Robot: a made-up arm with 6 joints.
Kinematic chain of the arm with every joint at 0, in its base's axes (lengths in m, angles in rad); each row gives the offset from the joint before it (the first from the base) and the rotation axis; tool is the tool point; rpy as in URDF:
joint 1: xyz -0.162 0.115 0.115 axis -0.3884 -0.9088 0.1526
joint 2: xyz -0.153 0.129 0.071 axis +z
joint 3: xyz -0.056 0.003 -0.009 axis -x
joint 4: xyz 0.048 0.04 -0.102 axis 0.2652 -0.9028 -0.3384
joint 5: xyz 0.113 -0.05 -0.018 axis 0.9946 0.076 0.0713
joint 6: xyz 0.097 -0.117 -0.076 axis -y
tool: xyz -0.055 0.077 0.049 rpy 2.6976 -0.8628 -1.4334
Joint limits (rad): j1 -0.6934..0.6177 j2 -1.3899..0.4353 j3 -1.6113..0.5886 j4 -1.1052..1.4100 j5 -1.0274..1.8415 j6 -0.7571..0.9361
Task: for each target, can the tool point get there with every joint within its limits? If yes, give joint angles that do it. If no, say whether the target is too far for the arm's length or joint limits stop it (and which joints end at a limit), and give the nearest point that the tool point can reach.
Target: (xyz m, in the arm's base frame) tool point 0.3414 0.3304 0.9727
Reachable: no: too far | nearest point -0.1054 0.3974 0.3963 | short by 0.732 m
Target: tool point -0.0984 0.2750 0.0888
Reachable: yes | joints -0.2063 -0.6956 -1.2633 -0.2806 0.1048 -0.1295
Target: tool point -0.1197 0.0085 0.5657
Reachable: no: joint limits stop it (at a limit: joint 1, joint 3, joint 4, joint 6) | nearest point -0.2359 0.1108 0.3690 | short by 0.250 m
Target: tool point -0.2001 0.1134 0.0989
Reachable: yes | joints -0.5488 -0.9634 -0.4792 0.4157 1.4874 -0.6169
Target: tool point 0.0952 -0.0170 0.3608
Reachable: no: joint limits stop it (at a limit: joint 1, joint 2, joint 3, joint 5, joint 6) | nearest point -0.0361 0.1275 0.2424 | short by 0.228 m
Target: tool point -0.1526 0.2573 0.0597
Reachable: yes | joints 0.3910 -0.4279 -0.3316 0.3498 1.5585 0.5629
